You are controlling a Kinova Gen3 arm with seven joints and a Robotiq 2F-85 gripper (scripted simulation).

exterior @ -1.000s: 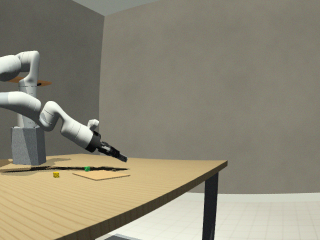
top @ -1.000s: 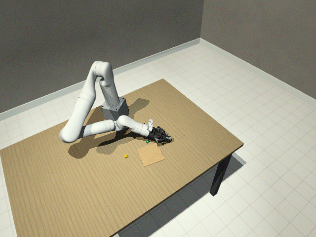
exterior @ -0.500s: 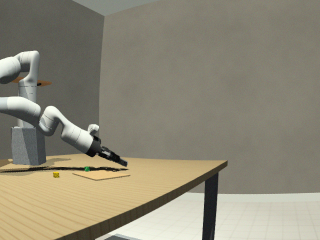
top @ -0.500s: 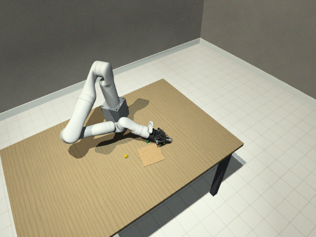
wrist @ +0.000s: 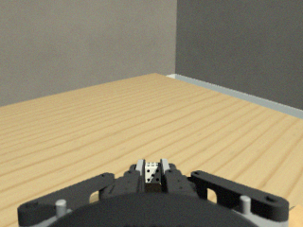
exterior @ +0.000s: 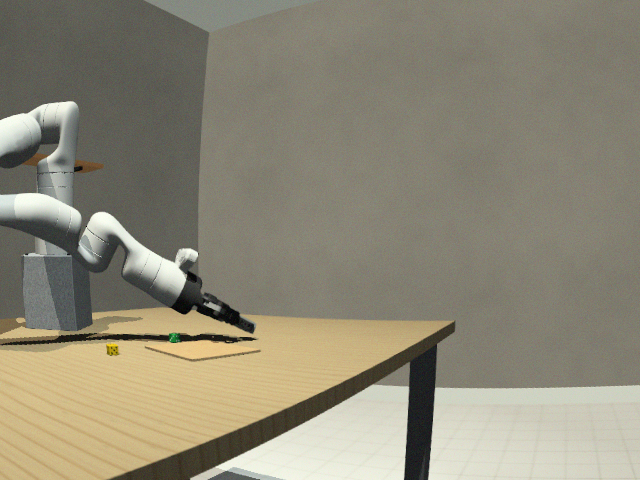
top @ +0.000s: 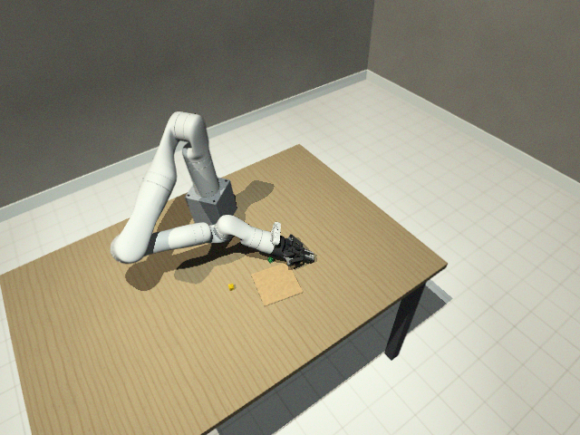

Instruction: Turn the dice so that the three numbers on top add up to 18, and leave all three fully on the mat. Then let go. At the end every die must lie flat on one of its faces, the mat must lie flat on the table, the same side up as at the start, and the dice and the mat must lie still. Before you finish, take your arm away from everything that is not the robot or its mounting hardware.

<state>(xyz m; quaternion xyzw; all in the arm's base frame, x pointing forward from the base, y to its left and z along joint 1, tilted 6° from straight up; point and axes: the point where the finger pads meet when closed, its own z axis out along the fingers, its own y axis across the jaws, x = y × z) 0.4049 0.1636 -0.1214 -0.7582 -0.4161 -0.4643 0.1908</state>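
My gripper is now 10 mm short of the white die, 10 mm to the right of it and 10 mm above it. Round my hand: yellow die: 60 mm behind, 280 mm to the right, 20 mm below; tan mat: 10 mm ahead, 150 mm to the right, 30 mm below; green die: 80 mm behind, 110 mm to the right, 20 mm below.
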